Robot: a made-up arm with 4 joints. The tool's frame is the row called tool.
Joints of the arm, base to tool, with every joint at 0 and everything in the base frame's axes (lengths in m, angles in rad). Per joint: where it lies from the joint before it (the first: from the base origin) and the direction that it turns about. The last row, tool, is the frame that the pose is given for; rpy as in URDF.
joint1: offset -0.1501 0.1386 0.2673 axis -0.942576 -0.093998 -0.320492
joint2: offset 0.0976 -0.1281 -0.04 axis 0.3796 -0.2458 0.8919
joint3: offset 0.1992 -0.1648 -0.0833 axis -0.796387 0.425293 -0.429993
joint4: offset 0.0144 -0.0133 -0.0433 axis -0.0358 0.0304 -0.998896
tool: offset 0.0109 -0.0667 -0.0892 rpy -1.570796 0 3.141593
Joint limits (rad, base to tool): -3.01..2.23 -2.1..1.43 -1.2..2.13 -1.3..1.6
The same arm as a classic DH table. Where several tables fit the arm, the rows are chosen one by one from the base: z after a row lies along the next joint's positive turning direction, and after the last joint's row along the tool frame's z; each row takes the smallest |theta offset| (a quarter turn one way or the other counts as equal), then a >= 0, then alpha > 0; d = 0 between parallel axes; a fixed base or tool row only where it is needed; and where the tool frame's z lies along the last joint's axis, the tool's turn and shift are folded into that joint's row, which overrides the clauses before.
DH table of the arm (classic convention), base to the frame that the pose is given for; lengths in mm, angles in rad. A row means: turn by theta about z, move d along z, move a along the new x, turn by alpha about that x. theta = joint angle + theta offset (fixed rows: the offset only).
base (fixed): a -152.8, alpha 1.8970, d 313.2, theta_offset -1.4714
joint1: a 151.3, alpha -2.2402, d 67.1, theta_offset -0.3682
joint2: a 62.9, alpha 2.4822, d -309.1, theta_offset -0.7299
joint3: a 5.5, alpha 1.0804, d -449.6, theta_offset 0.0508
joint4: a -14.1, alpha 1.6012, d 142.3, theta_offset 1.0859
tool (fixed): a 0.0, alpha 0.0000, d 69.4, theta_offset 0.0358
Joint limits (rad, base to tool): -3.0100..2.2300 -2.1000..1.4300 -1.2000..2.1300 -1.3000..1.6000

